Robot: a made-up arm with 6 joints.
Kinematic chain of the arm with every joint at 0, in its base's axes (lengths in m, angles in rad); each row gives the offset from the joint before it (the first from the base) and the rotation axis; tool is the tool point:
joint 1: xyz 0 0 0.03 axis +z
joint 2: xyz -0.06 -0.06 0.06 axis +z
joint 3: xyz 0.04 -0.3 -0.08 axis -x
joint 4: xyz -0.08 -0.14 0 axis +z
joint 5: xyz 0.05 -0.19 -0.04 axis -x
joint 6: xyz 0 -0.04 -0.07 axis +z
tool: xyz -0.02 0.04 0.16
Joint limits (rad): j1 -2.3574..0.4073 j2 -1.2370..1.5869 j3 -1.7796..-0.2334 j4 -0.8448..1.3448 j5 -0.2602..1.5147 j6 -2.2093..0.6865
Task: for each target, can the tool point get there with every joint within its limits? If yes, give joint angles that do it. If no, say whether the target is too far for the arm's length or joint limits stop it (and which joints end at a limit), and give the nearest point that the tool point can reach.
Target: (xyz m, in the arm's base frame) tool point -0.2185 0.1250 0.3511
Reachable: no: joint limits stop it (at a limit: joint 1, joint 3, joint 4, joint 6) | nearest point -0.4050 0.1593 0.0431 | short by 0.362 m
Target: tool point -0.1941 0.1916 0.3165
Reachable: no: joint limits stop it (at a limit: joint 1, joint 3, joint 4, joint 6) | nearest point -0.3590 0.2823 0.0417 | short by 0.333 m
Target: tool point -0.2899 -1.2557 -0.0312
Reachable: no: too far | nearest point -0.1846 -0.7767 -0.0521 | short by 0.491 m
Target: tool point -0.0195 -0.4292 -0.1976
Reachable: yes | joints -1.4072 1.3382 -1.0408 0.3481 0.3352 -0.9690
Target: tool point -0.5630 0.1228 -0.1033
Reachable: yes | joints -2.1143 0.2670 -0.6440 0.5923 0.0905 -0.6882
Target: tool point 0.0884 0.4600 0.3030
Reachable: no: joint limits stop it (at a limit: joint 1, joint 2, joint 3, joint 4, joint 6) | nearest point 0.0484 0.5014 0.0468 | short by 0.263 m
